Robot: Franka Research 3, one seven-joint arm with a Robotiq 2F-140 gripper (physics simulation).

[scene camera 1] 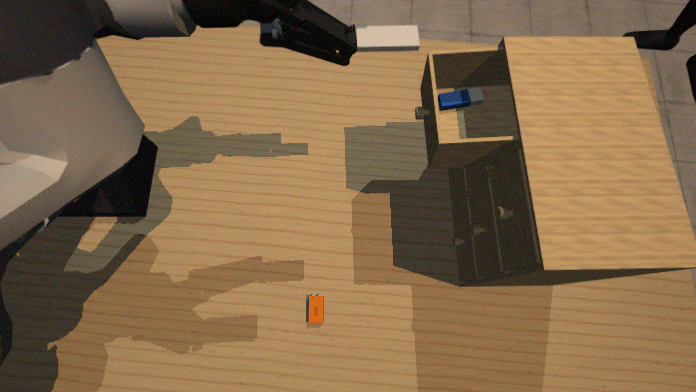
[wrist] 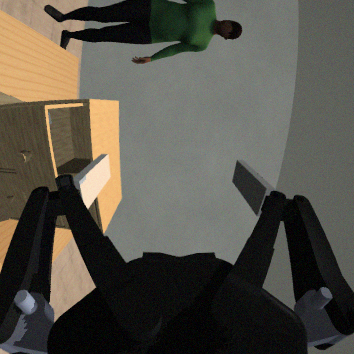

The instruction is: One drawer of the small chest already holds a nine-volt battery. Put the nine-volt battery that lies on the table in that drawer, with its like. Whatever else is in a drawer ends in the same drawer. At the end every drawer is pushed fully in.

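Observation:
The nine-volt battery (scene camera 1: pixel 315 309), orange with its terminals at one end, lies on the table near the front in the scene view. The small chest (scene camera 1: pixel 600 160) (wrist: pixel 107 132) stands at the right. Its top drawer on the far side (scene camera 1: pixel 475 140) (wrist: pixel 48 127) is pulled out and holds a blue-and-grey block (scene camera 1: pixel 457 99); I see no nine-volt battery in its visible part. The near column's drawers look shut. My gripper (wrist: pixel 172 167) is wide open and empty, its fingers spread apart. In the scene view one finger shows left of the open drawer, far from the battery.
The arm reaches in from the left over the table (scene camera 1: pixel 240 215). Small knobs (scene camera 1: pixel 505 212) stick out from the chest's shaded front. The open drawer juts left from the chest, with a knob (scene camera 1: pixel 421 113) on its front. A person in green (wrist: pixel 182 22) is beyond the table.

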